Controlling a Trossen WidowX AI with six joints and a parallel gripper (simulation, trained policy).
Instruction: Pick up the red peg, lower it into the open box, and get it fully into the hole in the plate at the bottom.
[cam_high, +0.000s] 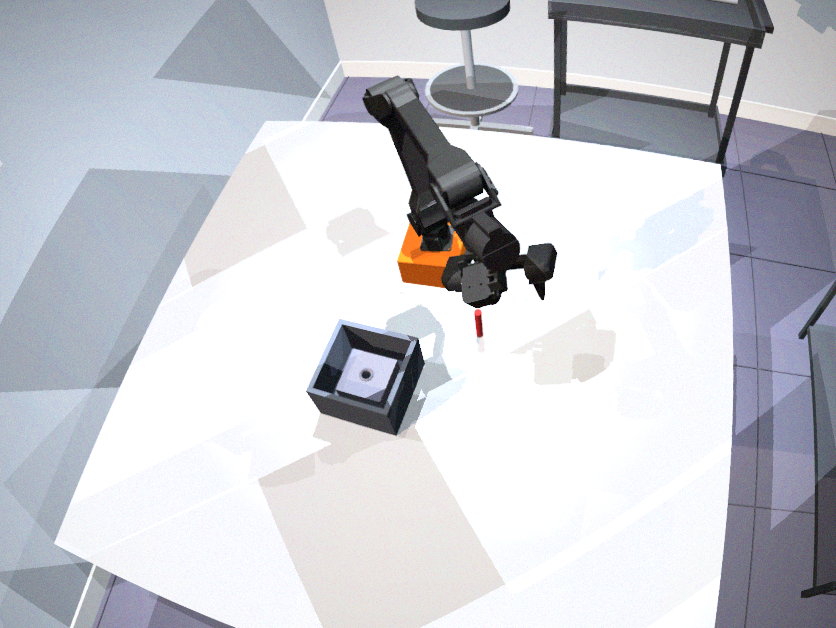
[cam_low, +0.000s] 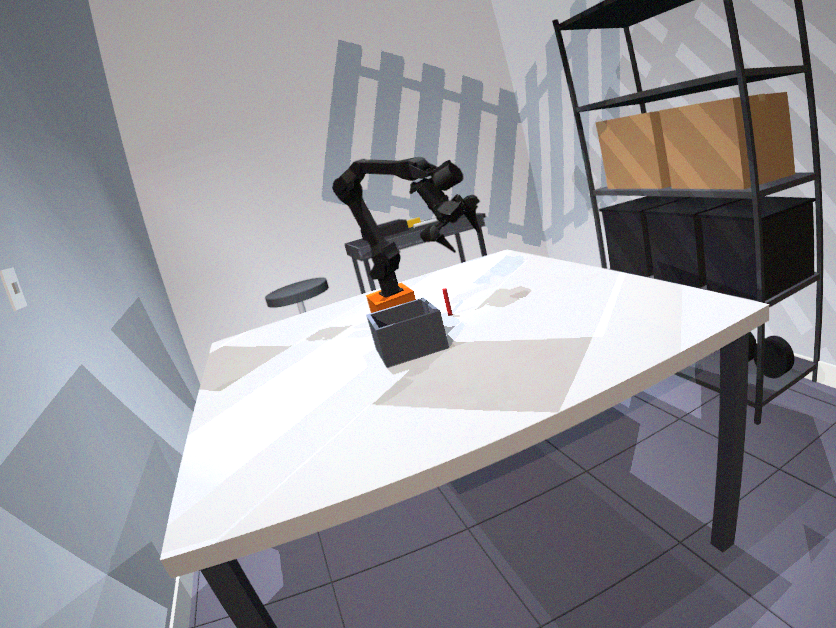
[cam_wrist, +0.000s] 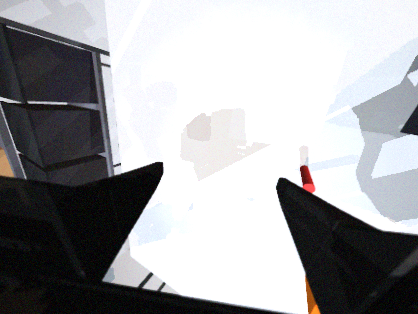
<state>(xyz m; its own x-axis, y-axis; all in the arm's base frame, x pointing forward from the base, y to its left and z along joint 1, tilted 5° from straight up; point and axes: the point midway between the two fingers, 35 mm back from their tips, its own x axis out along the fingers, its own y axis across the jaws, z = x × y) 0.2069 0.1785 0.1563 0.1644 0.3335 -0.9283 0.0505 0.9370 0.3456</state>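
Right now the red peg is 5 cm behind my gripper tip, 8 cm to the right of it and 16 cm below it. Also, from my gripper tip: dark grey box 9 cm ahead, 27 cm to the right, 17 cm below; plate 9 cm ahead, 27 cm to the right, 15 cm below.
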